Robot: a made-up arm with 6 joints.
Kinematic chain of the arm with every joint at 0, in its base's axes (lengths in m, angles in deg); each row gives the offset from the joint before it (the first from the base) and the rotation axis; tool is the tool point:
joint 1: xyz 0 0 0.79 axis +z
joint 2: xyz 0.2 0 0 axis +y
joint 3: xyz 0 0 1.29 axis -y
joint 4: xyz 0 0 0.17 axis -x
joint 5: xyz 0.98 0 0 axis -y
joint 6: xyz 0.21 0 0 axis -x
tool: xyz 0 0 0
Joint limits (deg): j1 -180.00..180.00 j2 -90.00..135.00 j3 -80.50..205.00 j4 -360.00..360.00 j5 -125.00..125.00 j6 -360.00..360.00
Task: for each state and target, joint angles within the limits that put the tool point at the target. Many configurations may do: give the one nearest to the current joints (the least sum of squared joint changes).
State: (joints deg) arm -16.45 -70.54 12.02 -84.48 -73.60 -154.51
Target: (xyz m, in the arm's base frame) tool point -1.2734 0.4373 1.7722
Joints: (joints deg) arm -10.13 -90.00 5.85 -81.51 -84.10 -154.51
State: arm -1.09 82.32 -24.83 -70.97 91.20 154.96
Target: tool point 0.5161 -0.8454 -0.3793
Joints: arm -46.85 102.67 -29.25 -73.82 88.36 154.96
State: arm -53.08 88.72 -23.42 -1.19 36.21 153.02
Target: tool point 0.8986 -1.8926 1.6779
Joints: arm -64.48 34.49 10.65 -1.83 41.97 153.02
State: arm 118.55 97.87 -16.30 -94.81 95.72 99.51
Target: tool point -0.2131 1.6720 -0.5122
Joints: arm 104.39 104.28 16.54 -86.37 86.70 99.51
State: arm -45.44 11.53 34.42 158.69 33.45 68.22
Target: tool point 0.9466 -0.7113 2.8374
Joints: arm -38.94 4.79 42.47 157.81 31.69 68.22
